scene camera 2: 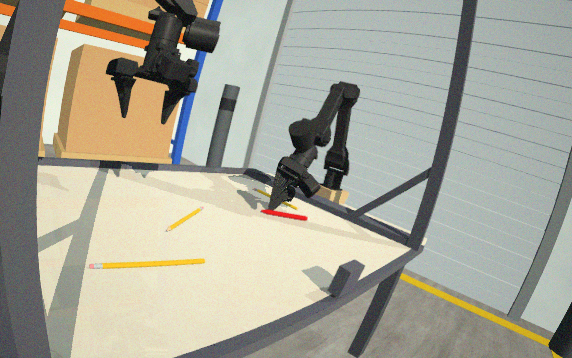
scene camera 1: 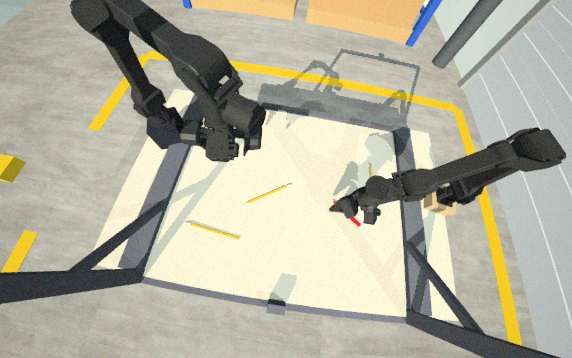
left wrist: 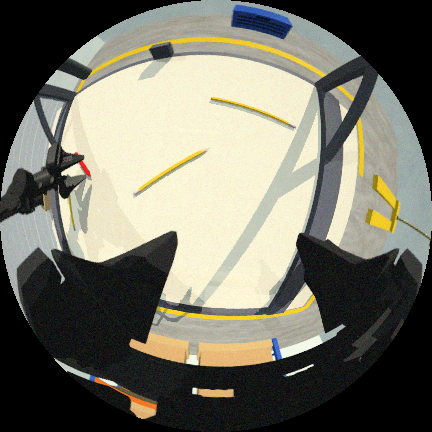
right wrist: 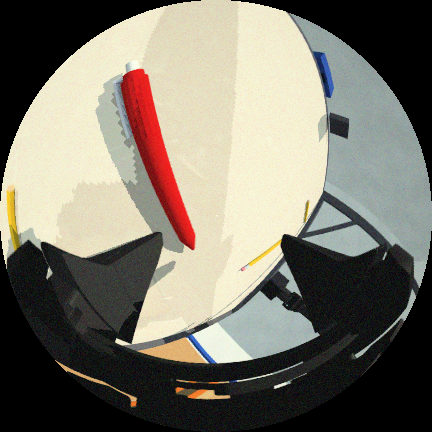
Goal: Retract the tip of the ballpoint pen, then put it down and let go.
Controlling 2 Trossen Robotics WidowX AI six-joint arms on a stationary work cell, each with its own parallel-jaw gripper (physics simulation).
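Frame: origin at the left arm's base, x ahead, y left, z up, level; millimetres.
Seen in the pictures: left gripper, fingertip midpoint: (scene camera 2: pixel 144 121) (left wrist: pixel 240 238); right gripper, fingertip midpoint: (scene camera 2: pixel 270 206) (scene camera 1: pixel 335 206) (left wrist: pixel 84 167) (right wrist: pixel 224 240); left arm's base, link origin: (scene camera 1: pixel 161 119); right arm's base, link origin: (scene camera 2: pixel 331 187) (scene camera 1: pixel 444 197) (left wrist: pixel 41 197).
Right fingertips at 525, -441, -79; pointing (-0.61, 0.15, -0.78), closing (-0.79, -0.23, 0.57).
Offsets run from my right fingertips to a thing's top centre, as dx, dy, dz. Level surfaces: height alone.
The red ballpoint pen {+41, -32, -13} (scene camera 1: pixel 355 221) (scene camera 2: pixel 284 215) (right wrist: pixel 157 150) lies on the pale table {dz -28} (scene camera 1: pixel 300 270) (scene camera 2: pixel 225 305). In the right wrist view its white button end is at the top, its pale clip faces the picture's left, and its pointed red end is near the fingertips; no tip is seen sticking out. My right gripper (scene camera 2: pixel 281 204) (right wrist: pixel 224 240) is open and empty, low above the table beside the pen; its finger hides part of the pen in scene camera 1. My left gripper (scene camera 2: pixel 144 120) (left wrist: pixel 240 238) is open and empty, high above the table's far left part.
One yellow pencil {-214, +110, -19} (scene camera 1: pixel 270 193) (scene camera 2: pixel 185 219) (left wrist: pixel 170 171) lies mid-table, another pencil {-422, +33, -21} (scene camera 1: pixel 214 229) (scene camera 2: pixel 150 263) (left wrist: pixel 252 110) nearer the front left. A third pencil {+184, +47, -21} (scene camera 1: pixel 370 170) (left wrist: pixel 71 215) (right wrist: pixel 12 215) lies behind the right gripper. A dark block {-276, -234, +30} (scene camera 1: pixel 276 306) (scene camera 2: pixel 346 278) stands at the front edge.
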